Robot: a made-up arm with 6 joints. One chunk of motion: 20 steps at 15 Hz.
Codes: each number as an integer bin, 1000 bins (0 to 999) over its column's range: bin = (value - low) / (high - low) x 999, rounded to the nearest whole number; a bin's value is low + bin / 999 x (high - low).
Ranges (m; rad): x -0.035..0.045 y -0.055..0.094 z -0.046..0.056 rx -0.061..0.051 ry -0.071..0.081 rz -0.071..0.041
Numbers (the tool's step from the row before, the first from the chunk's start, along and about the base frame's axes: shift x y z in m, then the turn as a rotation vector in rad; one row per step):
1: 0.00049 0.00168 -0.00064 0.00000 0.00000 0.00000
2: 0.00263 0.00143 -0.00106 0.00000 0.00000 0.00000
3: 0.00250 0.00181 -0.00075 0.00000 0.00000 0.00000
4: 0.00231 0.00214 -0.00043 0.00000 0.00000 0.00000
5: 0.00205 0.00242 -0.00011 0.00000 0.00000 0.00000
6: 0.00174 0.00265 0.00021 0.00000 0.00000 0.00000
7: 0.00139 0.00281 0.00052 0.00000 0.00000 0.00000
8: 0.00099 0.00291 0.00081 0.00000 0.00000 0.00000
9: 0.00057 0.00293 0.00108 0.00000 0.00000 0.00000
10: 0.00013 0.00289 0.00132 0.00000 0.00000 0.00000
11: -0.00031 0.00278 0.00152 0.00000 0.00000 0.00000
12: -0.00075 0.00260 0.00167 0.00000 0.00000 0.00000
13: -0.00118 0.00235 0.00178 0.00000 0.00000 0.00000
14: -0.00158 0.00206 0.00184 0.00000 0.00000 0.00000
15: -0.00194 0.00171 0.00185 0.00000 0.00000 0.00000
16: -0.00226 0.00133 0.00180 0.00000 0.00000 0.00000
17: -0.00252 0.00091 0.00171 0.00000 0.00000 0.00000
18: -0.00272 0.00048 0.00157 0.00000 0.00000 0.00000
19: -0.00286 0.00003 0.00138 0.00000 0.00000 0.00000
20: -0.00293 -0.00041 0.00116 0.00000 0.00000 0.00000
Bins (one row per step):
1: 443 380 444 544 467 633
2: 470 378 440 544 467 633
3: 468 381 443 544 467 633
4: 466 383 446 544 467 633
5: 463 385 449 544 467 633
6: 459 387 453 544 467 633
7: 454 388 456 544 467 633
8: 449 388 458 544 467 633
9: 444 388 461 544 467 633
10: 439 388 463 544 467 633
11: 433 387 465 544 467 633
12: 428 386 467 544 467 633
13: 422 385 468 544 467 633
14: 417 383 469 544 467 633
15: 413 380 469 544 467 633
16: 409 378 468 544 467 633
17: 406 375 467 544 467 633
18: 403 372 466 544 467 633
19: 401 369 464 544 467 633
20: 400 366 462 544 467 633

